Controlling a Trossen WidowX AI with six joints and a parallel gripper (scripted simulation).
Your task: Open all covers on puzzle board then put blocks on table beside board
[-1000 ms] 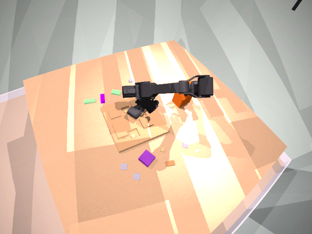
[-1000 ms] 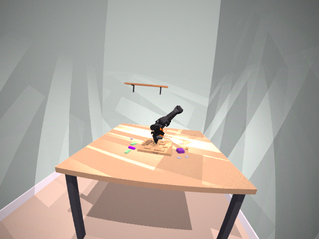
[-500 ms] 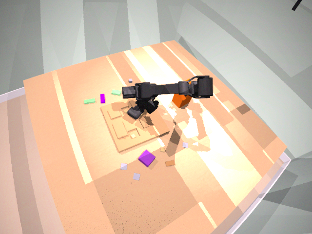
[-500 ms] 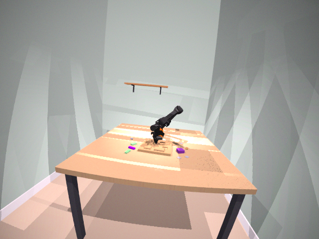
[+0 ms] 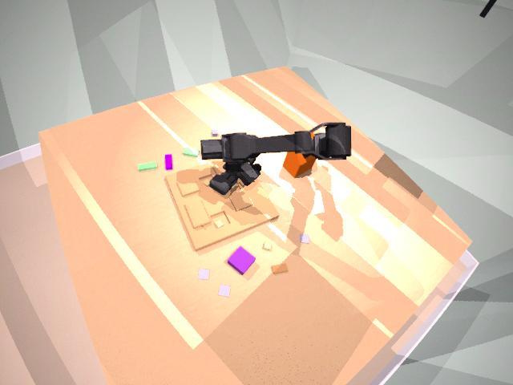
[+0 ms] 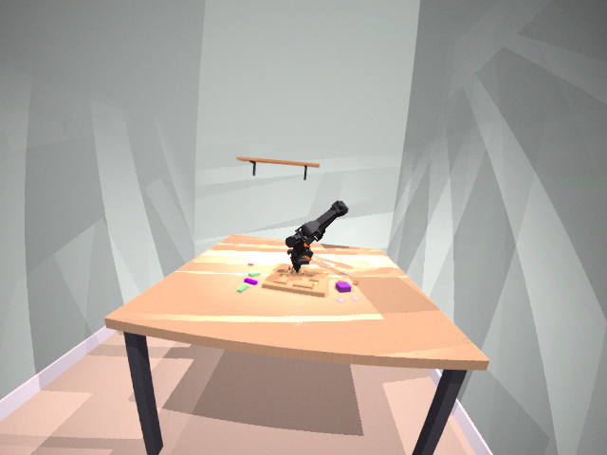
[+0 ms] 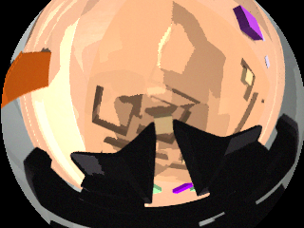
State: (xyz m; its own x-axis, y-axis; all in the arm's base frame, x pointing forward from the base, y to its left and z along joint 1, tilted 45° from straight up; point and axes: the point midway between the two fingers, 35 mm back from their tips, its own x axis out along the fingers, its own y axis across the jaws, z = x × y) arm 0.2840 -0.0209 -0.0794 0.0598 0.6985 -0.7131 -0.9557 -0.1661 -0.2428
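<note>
Now: gripper tip 60 mm short of the tan puzzle board and 10 mm to the left of it. The rest, counted from my gripper tip: orange block (70 mm ahead, 320 mm to the left, 20 mm below); then purple block (120 mm ahead, 230 mm to the right, 20 mm below); then mint-green block (190 mm ahead, 250 mm to the right, 20 mm below).
</note>
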